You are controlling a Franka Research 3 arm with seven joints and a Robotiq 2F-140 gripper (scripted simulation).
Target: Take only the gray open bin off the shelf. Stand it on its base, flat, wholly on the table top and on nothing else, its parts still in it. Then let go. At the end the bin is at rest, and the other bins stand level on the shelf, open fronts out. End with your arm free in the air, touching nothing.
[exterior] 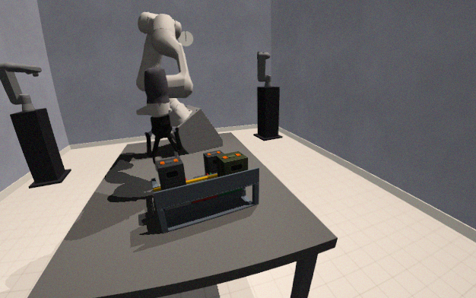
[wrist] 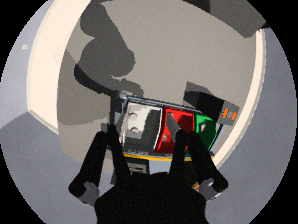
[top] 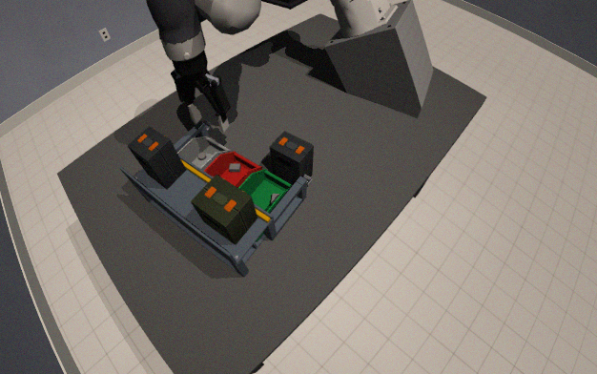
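Now: hand 8 cm short of the gray open bin and 11 cm above it. Round my hand: red bin: 7 cm ahead, 12 cm to the left, 11 cm below; then green bin: 7 cm ahead, 23 cm to the left, 11 cm below; then yellow rail: 13 cm ahead, 12 cm to the left, 4 cm below.
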